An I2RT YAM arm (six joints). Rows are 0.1 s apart.
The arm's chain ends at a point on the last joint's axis. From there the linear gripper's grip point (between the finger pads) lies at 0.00 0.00 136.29 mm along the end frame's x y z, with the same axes.
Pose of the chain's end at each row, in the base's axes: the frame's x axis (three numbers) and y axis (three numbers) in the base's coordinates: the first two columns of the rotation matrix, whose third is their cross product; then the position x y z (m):
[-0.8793 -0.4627 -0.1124 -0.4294 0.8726 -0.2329 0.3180 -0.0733 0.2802]
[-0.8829 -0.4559 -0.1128 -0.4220 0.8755 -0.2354 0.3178 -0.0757 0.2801]
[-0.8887 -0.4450 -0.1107 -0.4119 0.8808 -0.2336 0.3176 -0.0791 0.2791]
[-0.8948 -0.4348 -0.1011 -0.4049 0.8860 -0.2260 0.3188 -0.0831 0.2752]
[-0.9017 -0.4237 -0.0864 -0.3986 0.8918 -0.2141 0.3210 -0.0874 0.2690]
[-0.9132 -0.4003 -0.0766 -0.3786 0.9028 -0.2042 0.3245 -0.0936 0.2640]
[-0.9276 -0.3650 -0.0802 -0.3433 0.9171 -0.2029 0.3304 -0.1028 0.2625]
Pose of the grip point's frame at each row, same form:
[-0.8793 -0.4627 -0.1124 -0.4294 0.8726 -0.2329 0.3461 -0.0946 0.1485]
[-0.8829 -0.4559 -0.1128 -0.4220 0.8755 -0.2354 0.3459 -0.0975 0.1485]
[-0.8887 -0.4450 -0.1107 -0.4119 0.8808 -0.2336 0.3451 -0.1012 0.1474]
[-0.8948 -0.4348 -0.1011 -0.4049 0.8860 -0.2260 0.3444 -0.1051 0.1432]
[-0.9017 -0.4237 -0.0864 -0.3986 0.8918 -0.2141 0.3439 -0.1090 0.1364]
[-0.9132 -0.4003 -0.0766 -0.3786 0.9028 -0.2042 0.3451 -0.1151 0.1310]
[-0.9276 -0.3650 -0.0802 -0.3433 0.9171 -0.2029 0.3505 -0.1247 0.1295]

